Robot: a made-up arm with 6 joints.
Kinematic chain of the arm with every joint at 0, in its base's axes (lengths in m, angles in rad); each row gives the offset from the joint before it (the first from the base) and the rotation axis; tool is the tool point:
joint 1: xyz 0 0 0.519 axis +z
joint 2: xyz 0.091 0 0 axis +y
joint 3: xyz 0 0 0.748 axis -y
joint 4: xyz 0 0 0.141 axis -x
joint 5: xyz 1.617 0 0 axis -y
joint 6: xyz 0.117 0 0 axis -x
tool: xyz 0 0 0
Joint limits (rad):
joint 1: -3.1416..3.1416
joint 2: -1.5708..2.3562
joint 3: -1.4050..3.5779
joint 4: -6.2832..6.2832
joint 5: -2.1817..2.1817
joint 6: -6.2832..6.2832
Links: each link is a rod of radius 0.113 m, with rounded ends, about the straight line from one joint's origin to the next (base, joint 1, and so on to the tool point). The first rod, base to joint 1, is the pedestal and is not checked.
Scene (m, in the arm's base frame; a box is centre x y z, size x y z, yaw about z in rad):
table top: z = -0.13
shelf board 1: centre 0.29 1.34 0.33 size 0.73 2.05 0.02 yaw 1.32
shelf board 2: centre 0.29 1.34 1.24 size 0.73 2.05 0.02 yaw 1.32
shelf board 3: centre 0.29 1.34 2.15 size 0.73 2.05 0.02 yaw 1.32
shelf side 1: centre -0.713 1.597 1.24 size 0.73 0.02 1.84 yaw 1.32
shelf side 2: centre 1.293 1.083 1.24 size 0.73 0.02 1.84 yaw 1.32
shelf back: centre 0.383 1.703 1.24 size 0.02 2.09 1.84 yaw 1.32
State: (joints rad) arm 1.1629 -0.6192 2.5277 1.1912 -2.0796 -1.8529
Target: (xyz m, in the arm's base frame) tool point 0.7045 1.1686 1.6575
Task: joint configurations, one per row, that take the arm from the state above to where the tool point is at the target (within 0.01 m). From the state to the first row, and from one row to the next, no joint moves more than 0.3 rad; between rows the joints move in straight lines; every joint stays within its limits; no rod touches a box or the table.
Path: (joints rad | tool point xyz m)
1: 1.1409 -0.6552 2.2458 1.1742 -2.0889 -1.8529 | -0.7080 -1.7691 1.3848
2: 1.1189 -0.6913 1.9639 1.1572 -2.0982 -1.8529 | -0.7072 -1.6689 1.7349
3: 1.0968 -0.7273 1.6819 1.1402 -2.1074 -1.8529 | -0.6629 -1.4924 2.0453
4: 1.0748 -0.7634 1.4000 1.1232 -2.1167 -1.8529 | -0.5758 -1.2535 2.2957
5: 1.0528 -0.7994 1.1181 1.1062 -2.1260 -1.8529 | -0.4498 -0.9688 2.4705
6: 1.0308 -0.8355 0.8362 1.0892 -2.1353 -1.8529 | -0.2925 -0.6583 2.5577
7: 1.0087 -0.8715 0.5542 1.0722 -2.1446 -1.8529 | -0.1134 -0.3420 2.5512
8: 0.9867 -0.9076 0.2723 1.0552 -2.1539 -1.8529 | 0.0749 -0.0408 2.4503
9: 0.9647 -0.9436 -0.0096 1.0382 -2.1631 -1.8529 | 0.2592 0.2271 2.2601
10: 0.9427 -0.9797 -0.2915 1.0212 -2.1724 -1.8529 | 0.4251 0.4454 1.9908
11: 0.9207 -1.0157 -0.5734 1.0042 -2.1817 -1.8529 | 0.5593 0.6020 1.6575
12: 0.9767 -0.7778 -0.4104 1.0140 -2.1817 -1.8529 | 0.6161 0.7666 1.6929
13: 1.0327 -0.5399 -0.2474 1.0238 -2.1817 -1.8529 | 0.6670 0.9578 1.6948
14: 1.0887 -0.3020 -0.0844 1.0336 -2.1817 -1.8529 | 0.7044 1.1686 1.6575

